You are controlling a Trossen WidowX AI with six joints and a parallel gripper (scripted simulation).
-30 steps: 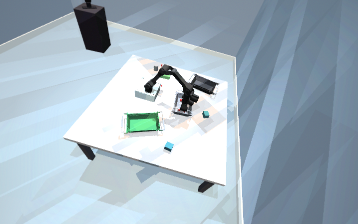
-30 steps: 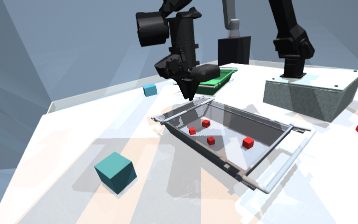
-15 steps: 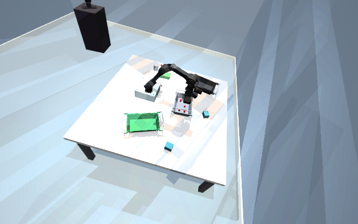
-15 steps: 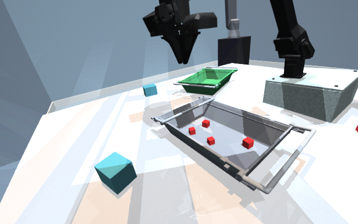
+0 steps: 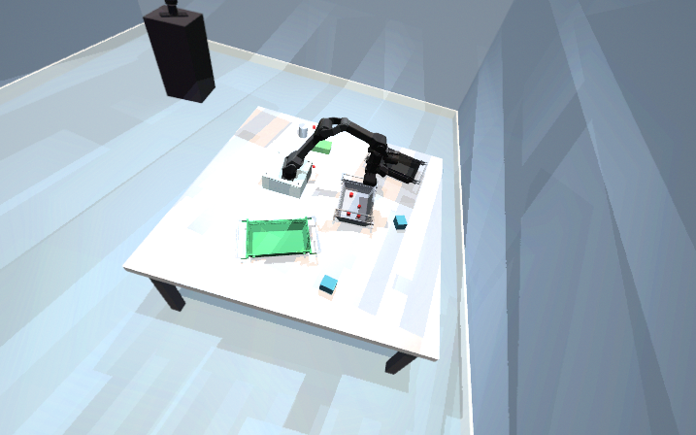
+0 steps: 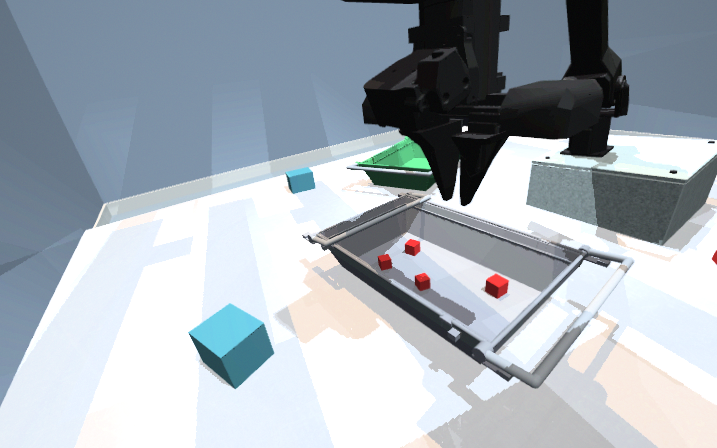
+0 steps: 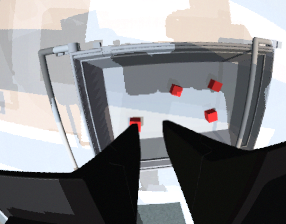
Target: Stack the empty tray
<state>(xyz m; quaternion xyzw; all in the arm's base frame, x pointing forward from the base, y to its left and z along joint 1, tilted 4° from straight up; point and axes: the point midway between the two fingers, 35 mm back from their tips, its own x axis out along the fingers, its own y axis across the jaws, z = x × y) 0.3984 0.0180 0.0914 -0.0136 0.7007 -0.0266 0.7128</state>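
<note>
The green tray is 37 cm to the right of my gripper tip, 36 cm behind it and 9 cm below it. From my gripper tip the other things lie so: green block 37 cm to the left, 29 cm behind, 12 cm below; red block 30 cm behind, 19 cm to the left, 13 cm below.
</note>
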